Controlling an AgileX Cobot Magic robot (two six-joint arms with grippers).
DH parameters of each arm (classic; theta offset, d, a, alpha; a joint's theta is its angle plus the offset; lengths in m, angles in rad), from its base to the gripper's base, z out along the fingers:
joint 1: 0 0.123 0 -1.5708
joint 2: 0.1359 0 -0.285 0
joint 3: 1.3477 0 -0.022 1.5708
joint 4: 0 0.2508 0 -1.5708
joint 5: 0 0 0.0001 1.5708
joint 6: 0 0.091 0 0
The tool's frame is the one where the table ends.
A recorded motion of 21 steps. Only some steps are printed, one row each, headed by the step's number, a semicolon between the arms.
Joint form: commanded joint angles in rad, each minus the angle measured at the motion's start. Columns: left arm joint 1, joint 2, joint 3, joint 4, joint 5, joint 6; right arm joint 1, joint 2, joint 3, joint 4, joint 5, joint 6.
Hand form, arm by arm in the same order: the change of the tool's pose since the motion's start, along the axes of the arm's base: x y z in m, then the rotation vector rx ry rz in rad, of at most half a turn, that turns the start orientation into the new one. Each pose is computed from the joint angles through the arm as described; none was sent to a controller.
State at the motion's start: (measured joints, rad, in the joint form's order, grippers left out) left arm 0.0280 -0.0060 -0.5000 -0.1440 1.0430 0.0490; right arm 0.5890 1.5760 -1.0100 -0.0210 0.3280 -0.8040
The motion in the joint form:
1: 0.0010 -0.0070 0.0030 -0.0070 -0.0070 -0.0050; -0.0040 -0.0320 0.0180 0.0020 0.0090 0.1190
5: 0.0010 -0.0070 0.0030 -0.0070 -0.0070 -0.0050; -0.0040 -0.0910 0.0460 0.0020 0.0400 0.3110
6: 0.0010 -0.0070 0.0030 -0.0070 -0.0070 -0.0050; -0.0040 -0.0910 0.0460 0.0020 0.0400 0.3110
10: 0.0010 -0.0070 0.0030 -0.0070 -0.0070 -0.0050; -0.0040 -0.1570 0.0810 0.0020 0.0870 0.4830
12: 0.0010 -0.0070 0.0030 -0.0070 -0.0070 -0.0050; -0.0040 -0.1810 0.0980 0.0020 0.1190 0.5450
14: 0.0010 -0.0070 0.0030 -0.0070 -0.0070 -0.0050; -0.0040 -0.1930 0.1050 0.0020 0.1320 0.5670
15: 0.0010 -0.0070 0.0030 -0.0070 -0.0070 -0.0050; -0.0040 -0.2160 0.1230 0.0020 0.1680 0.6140
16: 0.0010 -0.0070 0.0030 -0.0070 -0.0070 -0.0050; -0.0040 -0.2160 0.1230 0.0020 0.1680 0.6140
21: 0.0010 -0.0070 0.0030 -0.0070 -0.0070 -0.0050; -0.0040 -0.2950 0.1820 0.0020 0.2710 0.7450
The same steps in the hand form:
1: -0.0005 -0.0005 -0.0002 -0.0106 -0.0106 0.0000; -0.0055 -0.0052 0.0047 0.0733 0.0419 -0.0908
5: -0.0005 -0.0005 -0.0002 -0.0106 -0.0106 0.0000; -0.0171 -0.0129 0.0134 0.1848 0.1144 -0.2296
6: -0.0005 -0.0005 -0.0002 -0.0106 -0.0106 0.0000; -0.0171 -0.0129 0.0134 0.1848 0.1144 -0.2296
10: -0.0005 -0.0005 -0.0002 -0.0106 -0.0106 0.0000; -0.0315 -0.0226 0.0201 0.2735 0.1907 -0.3569
12: -0.0005 -0.0005 -0.0002 -0.0106 -0.0106 0.0000; -0.0381 -0.0270 0.0200 0.2916 0.2312 -0.4072
14: -0.0005 -0.0005 -0.0002 -0.0106 -0.0106 0.0000; -0.0411 -0.0290 0.0206 0.2984 0.2447 -0.4251
15: -0.0005 -0.0005 -0.0002 -0.0106 -0.0106 0.0000; -0.0480 -0.0337 0.0195 0.3026 0.2826 -0.4668
16: -0.0005 -0.0005 -0.0002 -0.0106 -0.0106 0.0000; -0.0480 -0.0337 0.0195 0.3026 0.2826 -0.4668
21: -0.0005 -0.0005 -0.0002 -0.0106 -0.0106 0.0000; -0.0704 -0.0487 0.0172 0.3129 0.3811 -0.5870

